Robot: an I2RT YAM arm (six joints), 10 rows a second.
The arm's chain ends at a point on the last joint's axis. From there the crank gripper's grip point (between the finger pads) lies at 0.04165 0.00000 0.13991 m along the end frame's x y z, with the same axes.
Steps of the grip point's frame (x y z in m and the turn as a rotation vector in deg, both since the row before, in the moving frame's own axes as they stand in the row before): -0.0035, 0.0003, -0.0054, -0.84, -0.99, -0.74; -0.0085, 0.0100, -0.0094, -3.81, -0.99, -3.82; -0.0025, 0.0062, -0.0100, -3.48, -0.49, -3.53; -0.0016, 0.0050, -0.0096, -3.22, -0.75, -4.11
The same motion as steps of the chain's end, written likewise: -0.0011, -0.0012, -0.0061, -0.84, -0.99, -0.74; -0.0063, 0.0034, -0.0099, -3.81, -0.99, -3.82; -0.0015, 0.0002, -0.0102, -3.48, -0.49, -3.53; 0.0001, 0.0001, -0.0100, -3.22, -0.75, -4.11
